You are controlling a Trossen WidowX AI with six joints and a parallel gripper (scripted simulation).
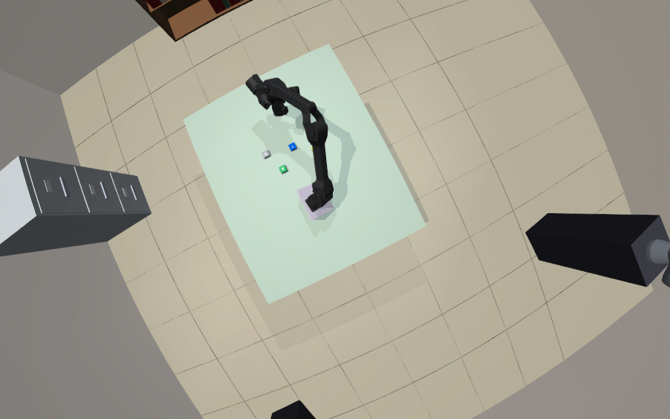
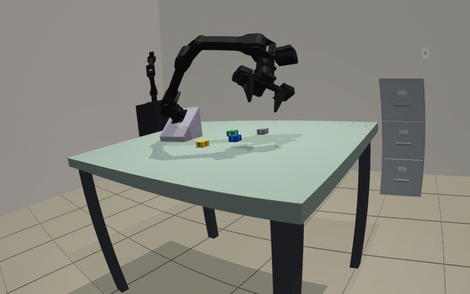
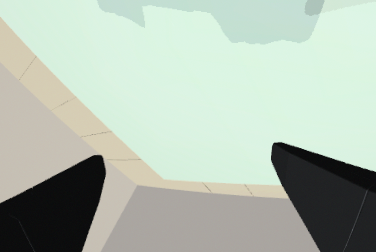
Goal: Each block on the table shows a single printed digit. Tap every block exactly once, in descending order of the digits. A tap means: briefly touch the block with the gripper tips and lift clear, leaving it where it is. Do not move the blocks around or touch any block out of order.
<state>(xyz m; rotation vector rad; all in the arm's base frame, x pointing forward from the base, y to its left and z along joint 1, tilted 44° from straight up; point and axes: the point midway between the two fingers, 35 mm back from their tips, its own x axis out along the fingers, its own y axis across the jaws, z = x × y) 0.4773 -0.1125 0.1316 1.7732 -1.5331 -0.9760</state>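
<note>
Right now my gripper tip is 250 mm past the green block, 230 mm to the right of it and 120 mm above it. Also, from my gripper tip: grey block marked 0: 140 mm behind, 260 mm to the left, 120 mm below; blue block marked 7: 180 mm behind, 130 mm to the left, 120 mm below; yellow block marked 2: 260 mm behind, 40 mm to the left, 120 mm below.
</note>
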